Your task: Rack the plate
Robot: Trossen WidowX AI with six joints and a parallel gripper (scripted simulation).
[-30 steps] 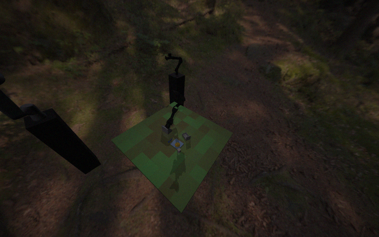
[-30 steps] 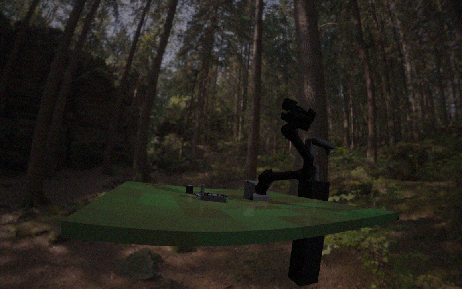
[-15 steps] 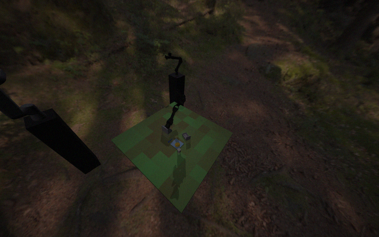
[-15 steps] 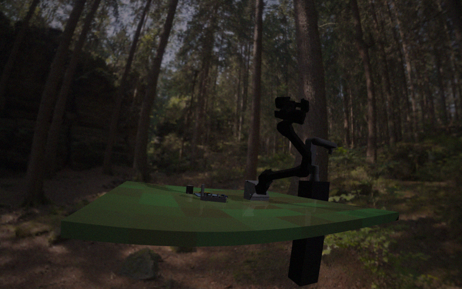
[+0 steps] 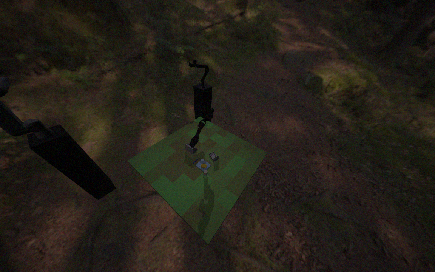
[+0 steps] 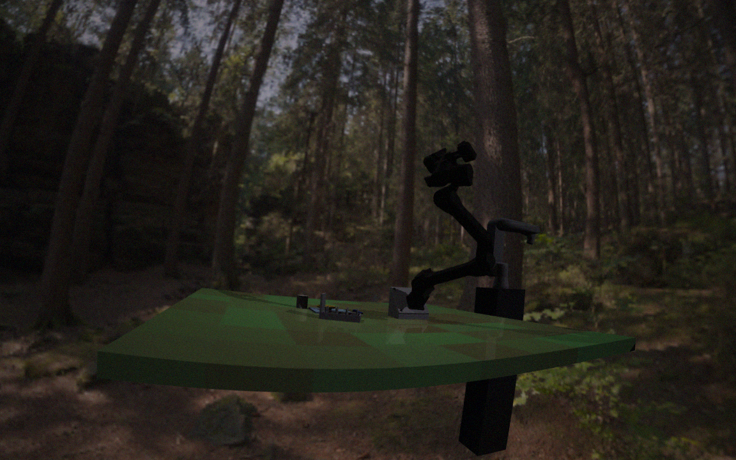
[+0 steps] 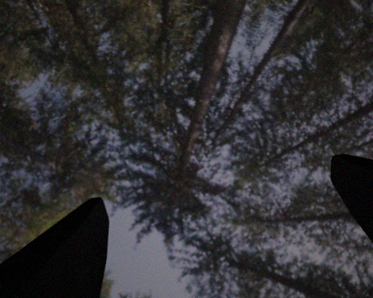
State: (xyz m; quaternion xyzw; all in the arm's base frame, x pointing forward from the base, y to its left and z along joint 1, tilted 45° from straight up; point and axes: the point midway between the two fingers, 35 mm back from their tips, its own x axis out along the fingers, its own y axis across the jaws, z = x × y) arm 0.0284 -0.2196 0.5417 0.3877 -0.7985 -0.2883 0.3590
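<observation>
Now: the yellow plate 34 cm ahead of my gripper tip, 31 cm to the right of it and 61 cm below it. Also, from my gripper tip: blue mat (32 cm ahead, 30 cm to the right, 62 cm below); small cup (43 cm ahead, 36 cm to the right, 60 cm below); dish rack (33 cm ahead, 11 cm to the right, 60 cm below).
</observation>
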